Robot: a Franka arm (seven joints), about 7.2 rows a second.
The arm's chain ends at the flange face. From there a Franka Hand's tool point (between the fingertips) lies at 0.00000 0.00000 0.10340 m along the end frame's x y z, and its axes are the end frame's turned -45 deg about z.
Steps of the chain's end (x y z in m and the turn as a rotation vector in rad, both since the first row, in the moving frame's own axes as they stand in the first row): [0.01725, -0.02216, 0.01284, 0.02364, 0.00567, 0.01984]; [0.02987, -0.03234, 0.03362, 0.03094, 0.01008, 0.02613]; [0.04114, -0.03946, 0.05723, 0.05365, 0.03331, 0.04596]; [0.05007, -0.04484, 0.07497, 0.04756, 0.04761, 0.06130]
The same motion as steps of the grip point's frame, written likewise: [0.03002, -0.00476, 0.01281, 0.01271, 0.02073, 0.01984]; [0.04701, -0.00323, 0.03357, 0.01475, 0.02901, 0.02613]; [0.06338, -0.00015, 0.05702, 0.01438, 0.06149, 0.04596]; [0.07406, 0.00391, 0.07474, -0.00004, 0.06730, 0.06130]
